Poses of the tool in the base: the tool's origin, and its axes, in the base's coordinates. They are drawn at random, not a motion.
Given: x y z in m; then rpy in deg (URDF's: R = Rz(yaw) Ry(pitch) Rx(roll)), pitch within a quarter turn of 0, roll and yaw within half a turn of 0.
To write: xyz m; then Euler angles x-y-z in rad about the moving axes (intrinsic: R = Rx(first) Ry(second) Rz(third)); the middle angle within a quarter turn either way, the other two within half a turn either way. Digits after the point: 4 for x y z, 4 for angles.
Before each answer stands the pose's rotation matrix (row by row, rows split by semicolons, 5 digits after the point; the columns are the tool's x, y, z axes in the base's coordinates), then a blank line. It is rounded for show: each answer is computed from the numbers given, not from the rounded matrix.
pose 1, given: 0.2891 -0.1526 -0.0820 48.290 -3.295 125.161
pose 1, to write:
-0.57492 -0.51925 0.63233; 0.81619 -0.41824 0.39864; 0.05748 0.74529 0.66426

0.2891 -0.1526 -0.0820 -0.5405 0.6846 2.4070
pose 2, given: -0.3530 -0.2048 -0.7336 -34.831 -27.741 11.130
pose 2, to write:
0.86841 0.10241 -0.48515; 0.17085 0.85672 0.48666; 0.46548 -0.50551 0.72649

-0.3530 -0.2048 -0.7336 -0.5902 -0.5065 -0.1174
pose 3, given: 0.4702 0.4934 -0.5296 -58.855 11.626 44.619
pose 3, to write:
0.69719 -0.48605 -0.52696; 0.68798 0.24700 0.68241; -0.20152 -0.83830 0.50659

0.4702 0.4934 -0.5296 -0.9322 -0.5550 0.6088
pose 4, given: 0.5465 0.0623 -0.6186 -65.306 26.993 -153.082
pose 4, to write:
-0.79452 0.55683 0.24224; -0.40340 -0.18582 -0.89596; -0.45388 -0.80958 0.37226

0.5465 0.0623 -0.6186 1.1770 0.2447 -2.5303
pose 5, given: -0.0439 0.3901 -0.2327 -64.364 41.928 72.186
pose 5, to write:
0.22761 -0.59621 -0.76989; 0.70831 -0.44118 0.55105; -0.66820 -0.67075 0.32189

-0.0439 0.3901 -0.2327 -1.0421 -0.8787 1.2061
